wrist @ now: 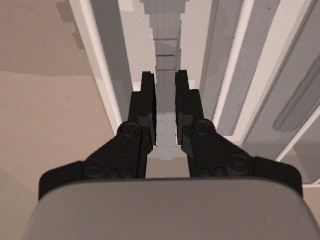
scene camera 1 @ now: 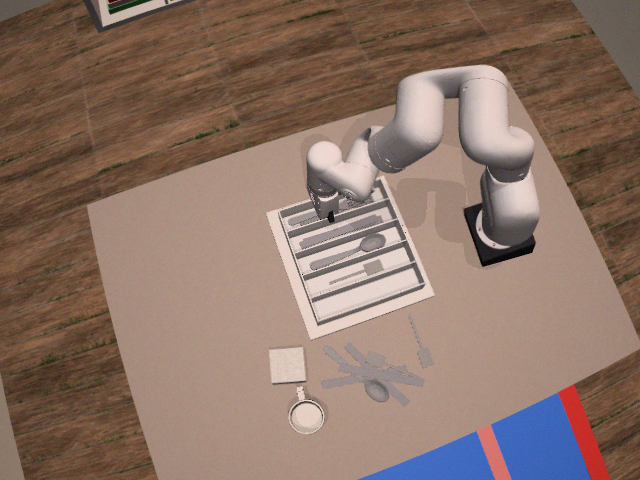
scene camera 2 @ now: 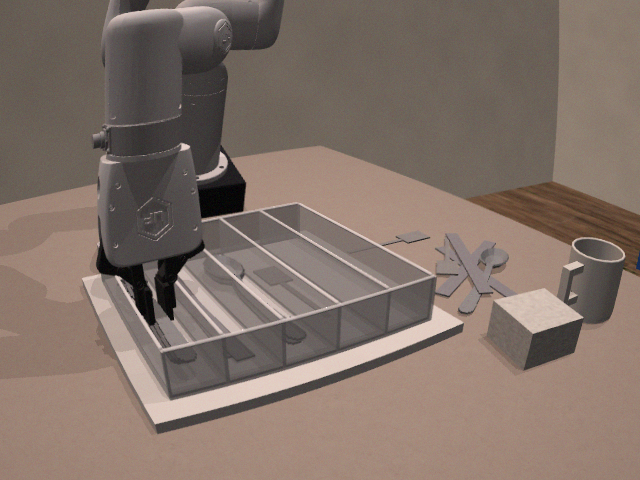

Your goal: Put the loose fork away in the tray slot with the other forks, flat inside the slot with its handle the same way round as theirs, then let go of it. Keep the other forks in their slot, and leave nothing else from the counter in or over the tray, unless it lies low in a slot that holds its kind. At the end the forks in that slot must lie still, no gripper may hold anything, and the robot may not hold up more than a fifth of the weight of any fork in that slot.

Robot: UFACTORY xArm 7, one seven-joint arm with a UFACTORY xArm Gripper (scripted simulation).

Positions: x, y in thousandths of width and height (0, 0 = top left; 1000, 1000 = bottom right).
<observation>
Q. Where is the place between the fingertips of my gripper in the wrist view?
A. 517, 365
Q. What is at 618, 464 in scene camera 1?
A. A tray.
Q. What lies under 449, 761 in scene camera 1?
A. A block.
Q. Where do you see a block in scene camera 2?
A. At 834, 684
</observation>
